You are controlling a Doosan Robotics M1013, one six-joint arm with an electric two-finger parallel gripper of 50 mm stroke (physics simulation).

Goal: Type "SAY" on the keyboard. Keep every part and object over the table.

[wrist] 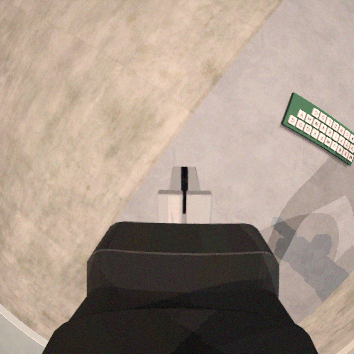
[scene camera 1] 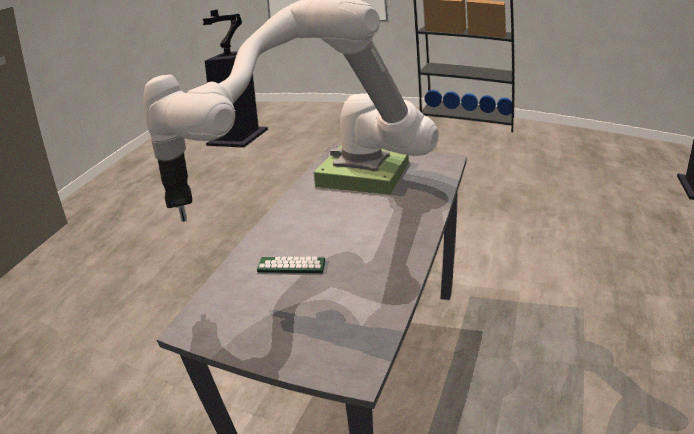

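Pixels of known places: gripper, fingertip midpoint: [wrist: 183,180] [scene camera 1: 184,219]; arm's base, link origin: [scene camera 1: 362,160].
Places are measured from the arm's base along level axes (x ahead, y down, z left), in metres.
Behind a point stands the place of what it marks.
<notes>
The keyboard [scene camera 1: 291,264] @(x 0.674, y 0.036, z 0.017 m) [wrist: 320,127] @(x 0.670, y 0.037, z -0.011 m) is a green base with several rows of white lettered keys. In the scene view it lies flat near the middle of the table. In the wrist view it is at the right edge, partly cut off, and its letters are too small to read surely. My gripper [scene camera 1: 183,220] @(x 0.868, y -0.197, z -0.192 m) [wrist: 183,180] @(x 0.868, y -0.197, z -0.192 m) is shut and empty, pointing down. It hangs high, apart from the keyboard, to its left in both views. In the wrist view its fingertips show near the long table edge.
The grey table [scene camera 1: 230,317] @(x 0.937, y 0.055, z -0.052 m) [wrist: 225,125] @(x 0.796, y 0.055, z -0.158 m) has its long left edge close to the gripper in the wrist view. The arm stands on a green base block [scene camera 1: 353,181] @(x 0.156, y 0.017, z 0.021 m) at the table's far end. Shadows of the arm fall across the table. A shelf rack [scene camera 1: 465,33] stands behind.
</notes>
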